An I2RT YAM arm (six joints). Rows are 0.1 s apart.
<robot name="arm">
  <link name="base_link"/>
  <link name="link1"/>
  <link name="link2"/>
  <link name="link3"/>
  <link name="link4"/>
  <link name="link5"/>
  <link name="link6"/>
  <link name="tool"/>
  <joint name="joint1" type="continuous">
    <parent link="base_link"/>
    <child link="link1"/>
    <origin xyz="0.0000 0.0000 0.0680" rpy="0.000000 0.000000 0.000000"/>
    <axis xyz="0 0 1"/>
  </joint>
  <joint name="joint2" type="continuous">
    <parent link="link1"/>
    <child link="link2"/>
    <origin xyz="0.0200 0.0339 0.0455" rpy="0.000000 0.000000 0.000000"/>
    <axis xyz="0 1 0"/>
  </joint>
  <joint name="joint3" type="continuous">
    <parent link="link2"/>
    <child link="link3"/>
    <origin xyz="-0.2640 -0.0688 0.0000" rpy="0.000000 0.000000 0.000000"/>
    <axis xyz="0 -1 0"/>
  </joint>
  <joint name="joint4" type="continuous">
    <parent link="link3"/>
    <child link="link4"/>
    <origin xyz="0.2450 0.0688 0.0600" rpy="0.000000 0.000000 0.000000"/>
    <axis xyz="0 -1 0"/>
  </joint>
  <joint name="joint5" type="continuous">
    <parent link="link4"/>
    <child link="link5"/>
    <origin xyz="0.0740 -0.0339 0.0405" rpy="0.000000 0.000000 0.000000"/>
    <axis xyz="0 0 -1"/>
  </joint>
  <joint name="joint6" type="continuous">
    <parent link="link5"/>
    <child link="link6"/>
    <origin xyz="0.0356 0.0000 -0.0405" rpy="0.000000 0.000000 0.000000"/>
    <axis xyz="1 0 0"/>
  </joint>
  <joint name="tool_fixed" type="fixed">
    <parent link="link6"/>
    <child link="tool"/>
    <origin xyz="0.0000 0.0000 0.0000" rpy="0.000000 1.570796 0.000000"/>
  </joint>
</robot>
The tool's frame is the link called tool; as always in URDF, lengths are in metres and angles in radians. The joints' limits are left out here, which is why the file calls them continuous.
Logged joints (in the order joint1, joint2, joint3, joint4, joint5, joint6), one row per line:
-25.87 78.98 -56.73 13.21 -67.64 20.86
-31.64 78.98 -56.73 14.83 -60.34 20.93
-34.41 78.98 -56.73 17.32 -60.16 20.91
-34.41 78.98 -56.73 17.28 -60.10 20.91
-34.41 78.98 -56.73 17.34 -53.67 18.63
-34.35 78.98 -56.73 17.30 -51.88 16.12
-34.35 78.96 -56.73 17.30 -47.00 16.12
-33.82 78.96 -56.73 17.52 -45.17 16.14
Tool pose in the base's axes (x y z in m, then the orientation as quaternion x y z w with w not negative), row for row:
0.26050 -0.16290 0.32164 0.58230 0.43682 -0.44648 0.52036
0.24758 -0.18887 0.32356 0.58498 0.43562 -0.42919 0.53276
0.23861 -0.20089 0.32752 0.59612 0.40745 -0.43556 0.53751
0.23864 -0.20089 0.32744 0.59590 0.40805 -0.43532 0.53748
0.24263 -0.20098 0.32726 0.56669 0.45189 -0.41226 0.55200
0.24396 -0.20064 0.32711 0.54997 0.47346 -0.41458 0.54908
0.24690 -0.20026 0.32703 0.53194 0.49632 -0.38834 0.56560
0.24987 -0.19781 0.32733 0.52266 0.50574 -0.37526 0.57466
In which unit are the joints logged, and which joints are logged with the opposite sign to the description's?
The joints are logged in degrees. Opposite sign: joint3, joint5.
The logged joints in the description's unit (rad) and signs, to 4 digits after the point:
-0.4515 1.3785 0.9901 0.2306 1.1805 0.3641
-0.5522 1.3785 0.9901 0.2588 1.0531 0.3653
-0.6006 1.3785 0.9901 0.3023 1.0500 0.3649
-0.6006 1.3785 0.9901 0.3016 1.0489 0.3649
-0.6006 1.3785 0.9901 0.3026 0.9367 0.3252
-0.5995 1.3785 0.9901 0.3019 0.9055 0.2813
-0.5995 1.3781 0.9901 0.3019 0.8203 0.2813
-0.5903 1.3781 0.9901 0.3058 0.7884 0.2817

